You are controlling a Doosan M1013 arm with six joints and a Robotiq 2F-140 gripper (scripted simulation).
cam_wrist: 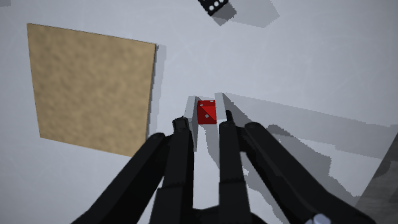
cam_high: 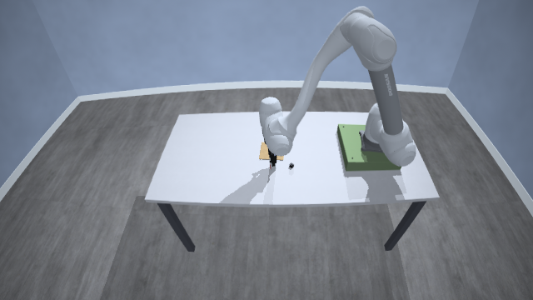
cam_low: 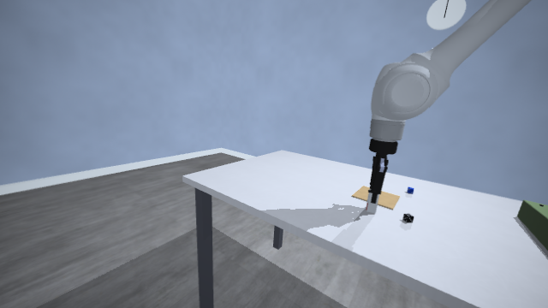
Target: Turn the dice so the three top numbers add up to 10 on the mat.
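Right now the tan mat is 13 cm to the right of my hand, 3 cm below it and 3 cm ahead of it. Also, from my hand: black die: 10 cm behind, 2 cm to the right, 2 cm below; then blue die: 29 cm to the right, 5 cm behind, 2 cm below; then red die: 2 cm below.
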